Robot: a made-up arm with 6 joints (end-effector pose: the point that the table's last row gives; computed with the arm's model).
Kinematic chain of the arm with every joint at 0, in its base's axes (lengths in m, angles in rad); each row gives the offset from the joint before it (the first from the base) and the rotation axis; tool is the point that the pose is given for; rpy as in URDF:
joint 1: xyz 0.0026 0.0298 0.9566 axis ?
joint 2: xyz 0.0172 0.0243 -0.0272 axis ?
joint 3: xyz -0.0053 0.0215 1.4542 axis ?
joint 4: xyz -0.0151 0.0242 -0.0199 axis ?
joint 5: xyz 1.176 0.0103 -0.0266 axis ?
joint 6: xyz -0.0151 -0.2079 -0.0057 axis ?
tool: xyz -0.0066 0.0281 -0.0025 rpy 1.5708 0 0
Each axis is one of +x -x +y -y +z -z.
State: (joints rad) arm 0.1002 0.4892 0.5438 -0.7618 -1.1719 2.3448
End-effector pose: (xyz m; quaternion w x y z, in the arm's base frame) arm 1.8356 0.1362 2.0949 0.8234 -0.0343 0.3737 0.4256
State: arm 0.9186 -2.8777 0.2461 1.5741 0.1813 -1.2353
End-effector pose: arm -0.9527 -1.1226 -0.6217 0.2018 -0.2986 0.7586 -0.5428
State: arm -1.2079 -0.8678 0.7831 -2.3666 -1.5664 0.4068
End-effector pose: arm -0.1861 1.0815 3.0145 0.7193 0.4280 0.3064 0.4533
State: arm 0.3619 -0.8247 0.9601 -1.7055 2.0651 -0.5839
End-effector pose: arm -1.0964 -0.2343 3.0896 0.8412 -0.2191 0.3513 -0.3479
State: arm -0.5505 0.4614 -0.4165 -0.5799 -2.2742 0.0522
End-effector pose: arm 1.0880 -0.7183 1.2614 0.2917 -0.3728 -0.7484 0.4646
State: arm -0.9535 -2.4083 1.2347 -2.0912 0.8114 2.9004
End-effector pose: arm -1.0037 1.8359 -0.5413 0.0556 -0.1243 -0.8812 0.4528
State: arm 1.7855 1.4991 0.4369 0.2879 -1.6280 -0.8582
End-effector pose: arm -0.3373 2.0659 0.0238 0.8443 -0.1327 0.3117 -0.4151
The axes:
joint 1: +z
joint 2: +y
joint 3: -y
joint 4: -x
joint 5: -y
joint 6: -x

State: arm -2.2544 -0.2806 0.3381 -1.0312 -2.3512 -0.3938
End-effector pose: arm -0.4253 -0.4852 2.8675 0.1325 -0.9126 0.1112 0.3704
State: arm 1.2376 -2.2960 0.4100 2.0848 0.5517 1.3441
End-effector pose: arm -0.8169 -2.0102 0.2858 0.4193 0.0061 -0.7152 -0.5592
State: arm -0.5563 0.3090 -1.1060 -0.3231 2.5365 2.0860
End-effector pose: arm 0.3928 -0.3633 1.1198 0.6857 -0.3927 -0.3766 -0.4835
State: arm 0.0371 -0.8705 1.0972 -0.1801 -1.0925 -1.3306
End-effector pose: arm -1.4950 -0.1417 2.9610 0.0965 0.8952 0.0553 0.4316
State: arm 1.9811 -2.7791 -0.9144 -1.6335 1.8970 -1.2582
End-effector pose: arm 0.1308 -0.6039 0.7260 0.9496 -0.0437 0.1397 0.2772
